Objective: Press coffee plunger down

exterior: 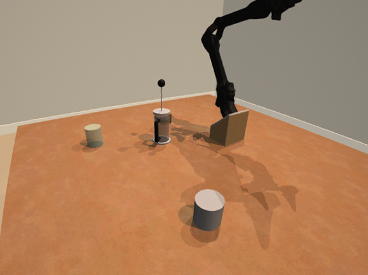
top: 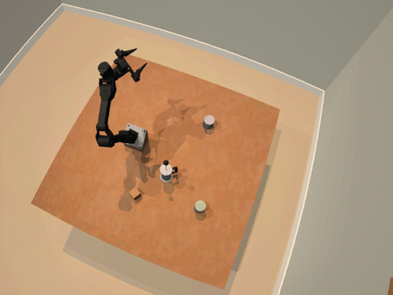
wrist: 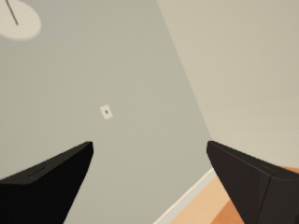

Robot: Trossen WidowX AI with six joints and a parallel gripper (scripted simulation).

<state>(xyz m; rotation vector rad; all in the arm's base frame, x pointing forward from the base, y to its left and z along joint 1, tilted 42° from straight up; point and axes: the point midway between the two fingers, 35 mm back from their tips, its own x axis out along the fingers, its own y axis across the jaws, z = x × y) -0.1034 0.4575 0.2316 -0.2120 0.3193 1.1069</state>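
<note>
Now: the glass coffee press 33 cm ahead of my gripper tip, 31 cm to the right of it and 47 cm below it. From my gripper tip the other things lie so: small brown box 21 cm ahead, 51 cm to the right, 57 cm below; grey cylinder 39 cm ahead, 13 cm to the left, 56 cm below.
</note>
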